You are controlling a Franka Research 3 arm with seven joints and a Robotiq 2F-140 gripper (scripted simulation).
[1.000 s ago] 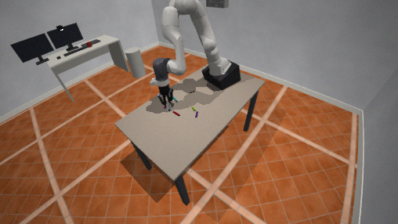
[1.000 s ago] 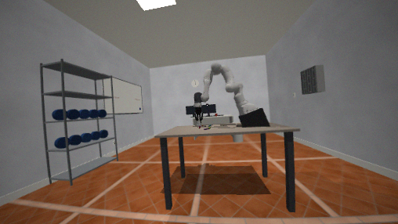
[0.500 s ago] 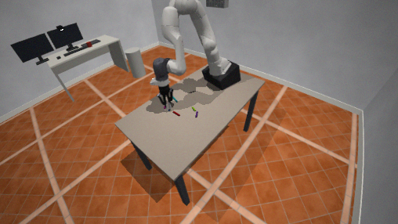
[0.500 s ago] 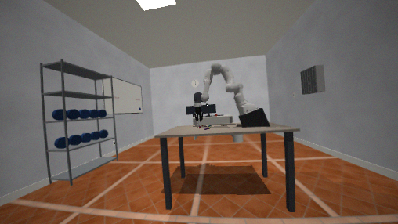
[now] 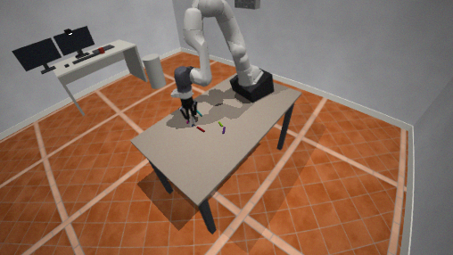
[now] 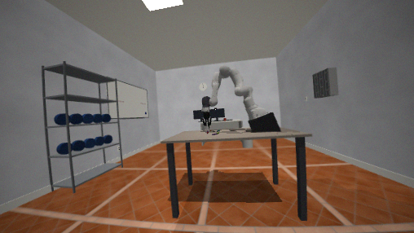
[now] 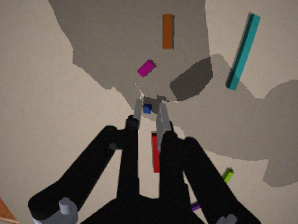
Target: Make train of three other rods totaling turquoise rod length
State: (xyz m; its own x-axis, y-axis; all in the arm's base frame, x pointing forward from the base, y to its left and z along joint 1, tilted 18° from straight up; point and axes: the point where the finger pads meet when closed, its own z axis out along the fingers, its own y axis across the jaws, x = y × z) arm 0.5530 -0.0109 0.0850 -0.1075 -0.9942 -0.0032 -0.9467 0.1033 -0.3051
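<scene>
Now: the small blue rod 40 mm below my hand. Round my hand: orange rod: 100 mm to the right, 40 mm below, 20 mm behind; then magenta rod: 50 mm to the right, 40 mm below, 10 mm ahead; then red rod: 80 mm to the left, 40 mm below, 20 mm behind.
</scene>
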